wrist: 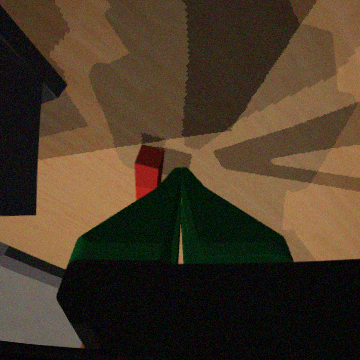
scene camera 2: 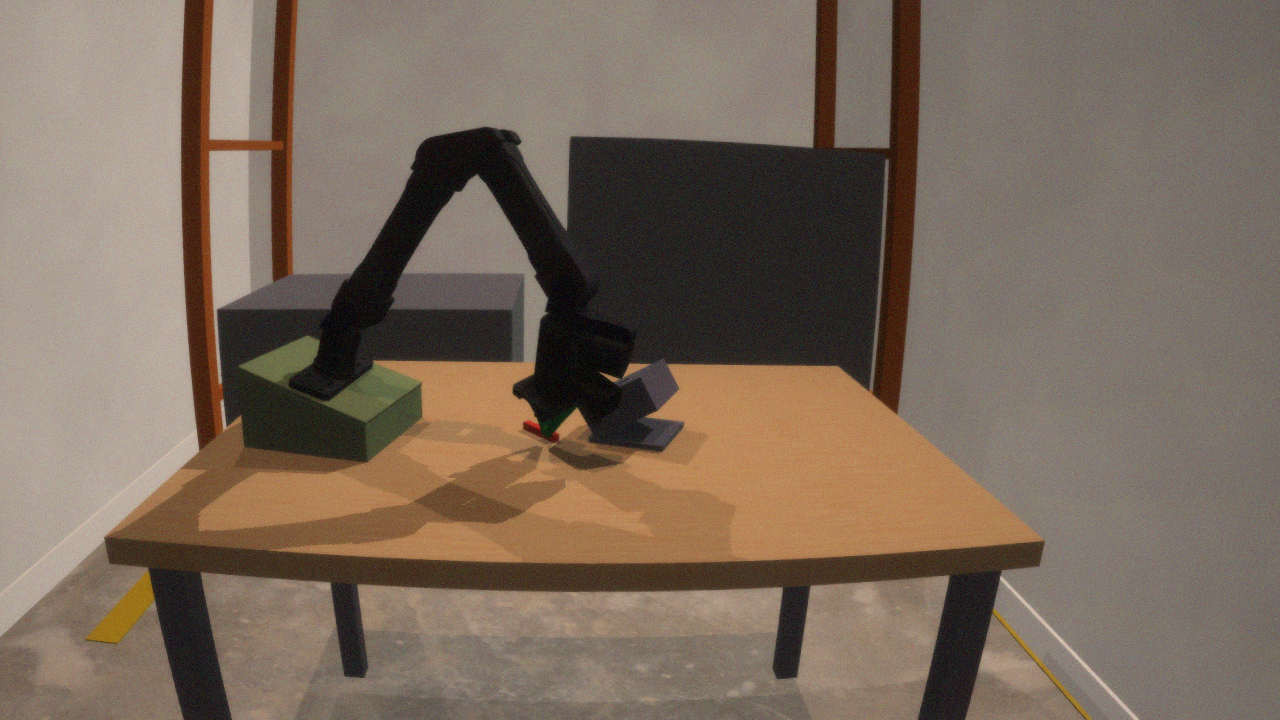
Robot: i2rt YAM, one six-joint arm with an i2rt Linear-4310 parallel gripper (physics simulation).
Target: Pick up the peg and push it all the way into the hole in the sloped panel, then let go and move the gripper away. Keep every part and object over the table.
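Frame: origin at the arm's base, x left, y back, z up, level; centimetres.
Seen in the pictures: gripper, between the fingertips: (wrist: 180,178) (scene camera 2: 546,435); arm's base, origin of its link: (scene camera 2: 332,375).
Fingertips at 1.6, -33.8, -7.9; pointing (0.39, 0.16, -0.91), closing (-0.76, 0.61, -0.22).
Pixels of each thing's top centre, then the offset from my fingertips to it, as dx, dy, dz. Level surfaces: height alone.
- red peg, centre of its top: (wrist: 145,202) (scene camera 2: 540,427) +4.1, +1.5, -0.2
- blue-grey sloped panel, centre of its top: (scene camera 2: 634,365) +7.1, -12.4, +9.6
- wooden table, height of its surface: dz -1.4
The red peg (scene camera 2: 531,427) (wrist: 147,175) lies on the table, left of the sloped panel in the scene view. My gripper (scene camera 2: 546,435) (wrist: 180,178) is shut with its green fingertips together and nothing between them. The tips are low, right beside the peg; in the wrist view the peg is left of them and its lower part is hidden behind the left finger. The blue-grey sloped panel (scene camera 2: 654,385) stands on its flat base just right of the gripper. A dark part of it (wrist: 17,145) shows at the wrist view's left edge. Its hole does not show.
The arm stands on a green wedge-shaped block (scene camera 2: 304,425) at the left of the wooden table (scene camera 2: 805,501). Behind the table are a grey box (scene camera 2: 393,291), a tall dark board (scene camera 2: 733,250) and orange posts (scene camera 2: 902,205).
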